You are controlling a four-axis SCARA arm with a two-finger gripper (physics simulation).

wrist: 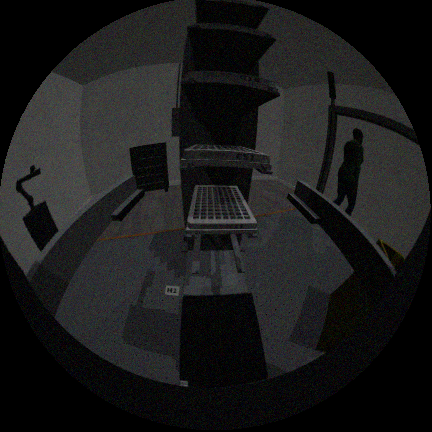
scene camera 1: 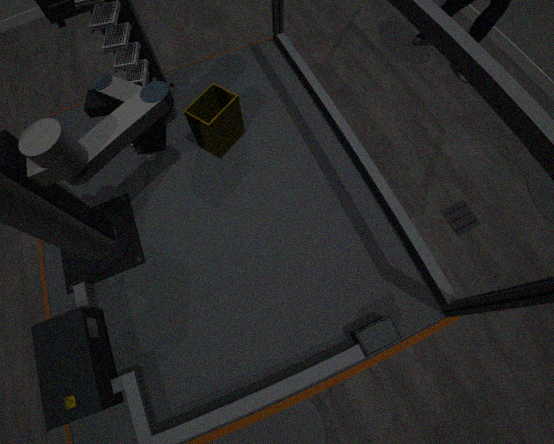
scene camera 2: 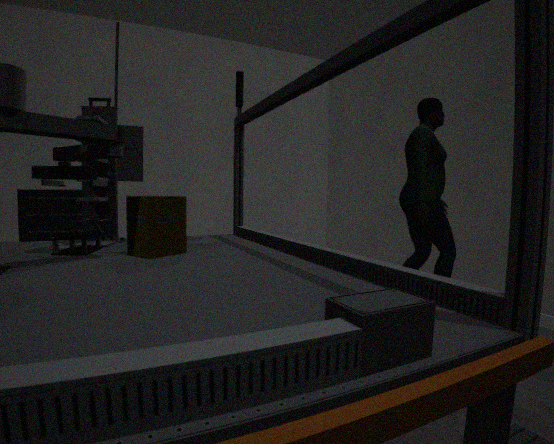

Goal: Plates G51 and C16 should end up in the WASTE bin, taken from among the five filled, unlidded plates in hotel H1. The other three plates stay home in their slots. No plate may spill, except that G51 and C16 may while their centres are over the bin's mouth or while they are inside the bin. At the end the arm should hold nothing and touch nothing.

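Frame: origin at the arm's base, x ahead, y left, z up, level; metres.
Seen in the pictures: gripper, between the fingertips: point(wrist: 217, 182) point(scene camera 1: 125, 73) point(scene camera 2: 84, 183); arm's base, origin of its link: point(scene camera 1: 100, 242).
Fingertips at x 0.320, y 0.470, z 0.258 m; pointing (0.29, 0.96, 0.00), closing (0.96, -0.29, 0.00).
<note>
Pixels of each thing's top centre, then the offset from my fingertips to it. "spot": a spot on its surface instead.
- Hotel H1, a spot on its surface: point(wrist: 217, 117) spot: dx +0.042, dy +0.130, dz +0.078 m
- lowest plate, centre of its top: point(wrist: 218, 198) point(scene camera 2: 93, 197) point(scene camera 1: 135, 71) dx +0.027, dy +0.067, dz -0.050 m
- higher plate, centre of its top: point(wrist: 221, 146) point(scene camera 1: 125, 54) dx +0.027, dy +0.067, dz +0.028 m
- yellow WASTE bin, centre of its top: point(scene camera 2: 156, 196) point(scene camera 1: 210, 103) dx +0.248, dy -0.239, dz -0.045 m
- H1 tag, centre of its top: point(wrist: 171, 289) dx -0.082, dy +0.039, dz -0.245 m
- grey box, centre of its top: point(scene camera 2: 380, 299) point(scene camera 1: 379, 335) dx +0.430, dy -1.138, dz -0.170 m
Hotel H1 point(scene camera 1: 142, 40) point(wrist: 217, 117) is a dark tower at the upper left in scene camera 1 and fills the upper middle of the wrist view. Its pale gridded plates are stacked one above another. The lowest plate point(wrist: 221, 226) in the wrist view lies flat; a higher plate point(wrist: 225, 159) is above it. I cannot read their labels. My gripper point(wrist: 217, 182) is open, its two fingers pointing at the hotel at or below the lowest plate's front; whether they touch it cannot be told. The yellow WASTE bin point(scene camera 1: 220, 132) point(scene camera 2: 157, 227) point(wrist: 345, 310) stands upright, right of the hotel.
The H1 tag point(wrist: 172, 290) is on the deck. A dark rack point(wrist: 150, 167) stands at the back left. Low walls point(scene camera 1: 345, 135) point(scene camera 2: 320, 255) edge the deck. A grey box point(scene camera 1: 377, 336) point(scene camera 2: 382, 325) sits at the near corner. A person point(scene camera 2: 425, 185) point(wrist: 350, 170) is outside the fence.
</note>
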